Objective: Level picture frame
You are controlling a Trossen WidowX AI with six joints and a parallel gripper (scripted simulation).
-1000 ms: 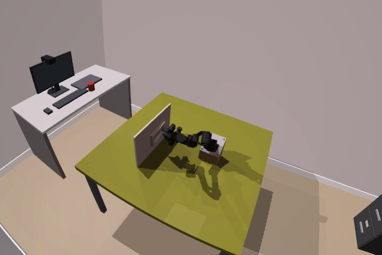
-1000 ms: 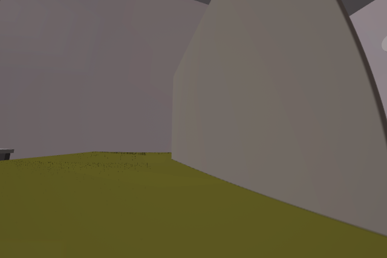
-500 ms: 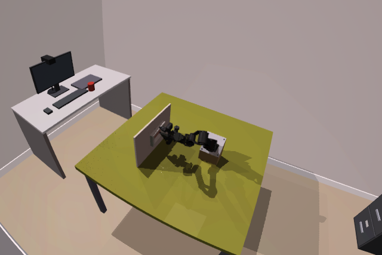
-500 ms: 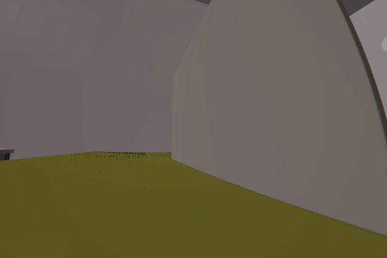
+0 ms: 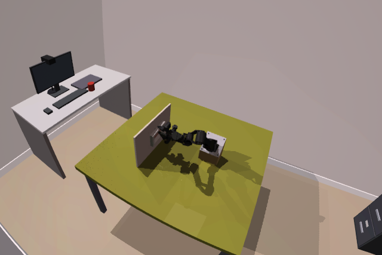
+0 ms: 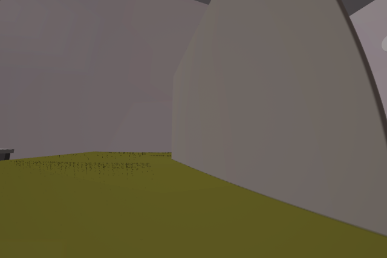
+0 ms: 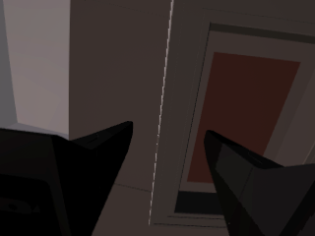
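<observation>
The picture frame is 10 mm ahead of my gripper tip, 10 mm to the right of it and 50 mm below it. From my gripper tip the other things lie so: wall panel 20 mm ahead, 10 mm to the left, 60 mm below.
</observation>
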